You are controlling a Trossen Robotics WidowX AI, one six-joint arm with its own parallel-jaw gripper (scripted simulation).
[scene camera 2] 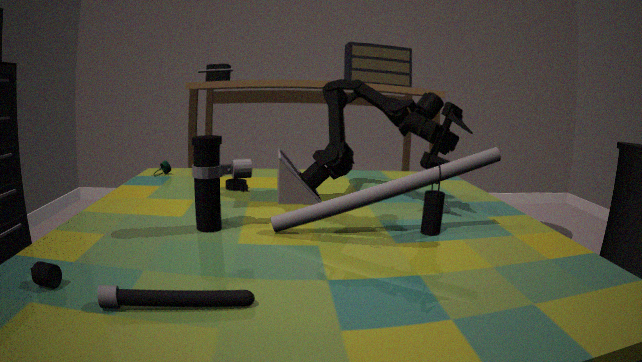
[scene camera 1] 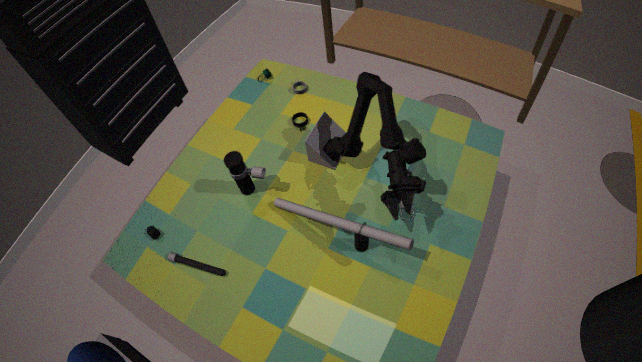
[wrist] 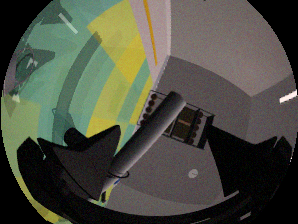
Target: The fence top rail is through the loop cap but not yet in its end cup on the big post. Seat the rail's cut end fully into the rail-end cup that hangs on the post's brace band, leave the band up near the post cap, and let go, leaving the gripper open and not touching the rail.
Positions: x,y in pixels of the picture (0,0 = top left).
Labels:
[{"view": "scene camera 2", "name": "my gripper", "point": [465,149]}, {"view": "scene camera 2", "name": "grey top rail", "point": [421,179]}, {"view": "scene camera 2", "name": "short black post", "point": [433,206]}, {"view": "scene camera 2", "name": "big black post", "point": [207,191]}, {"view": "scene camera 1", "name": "my gripper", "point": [402,216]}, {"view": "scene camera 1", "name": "grey top rail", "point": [400,241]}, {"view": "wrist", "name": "my gripper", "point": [165,130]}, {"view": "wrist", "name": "grey top rail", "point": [160,119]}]

